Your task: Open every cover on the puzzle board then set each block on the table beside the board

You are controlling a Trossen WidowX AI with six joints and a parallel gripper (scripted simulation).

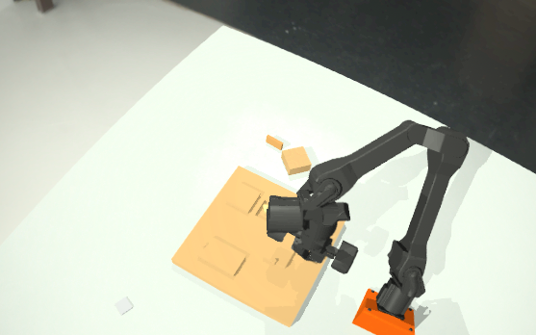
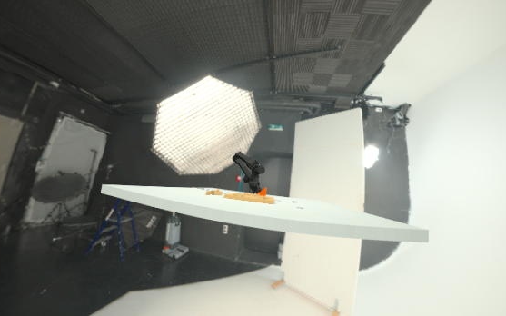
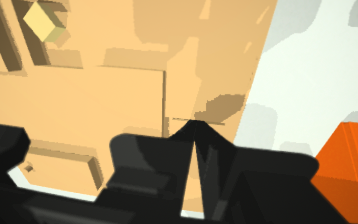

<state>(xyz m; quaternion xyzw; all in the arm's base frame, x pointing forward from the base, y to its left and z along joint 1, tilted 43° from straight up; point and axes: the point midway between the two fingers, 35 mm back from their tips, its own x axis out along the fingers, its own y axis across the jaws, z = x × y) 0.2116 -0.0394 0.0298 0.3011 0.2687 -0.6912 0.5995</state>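
The tan puzzle board lies 100 mm ahead of my gripper tip and 10 mm to the left of it. Round my gripper tip: orange block: 10 mm behind, 280 mm to the right, 10 mm below; then tan bar: 190 mm ahead, 280 mm to the right, 10 mm below; then tan box: 120 mm ahead, 250 mm to the right, 10 mm below.
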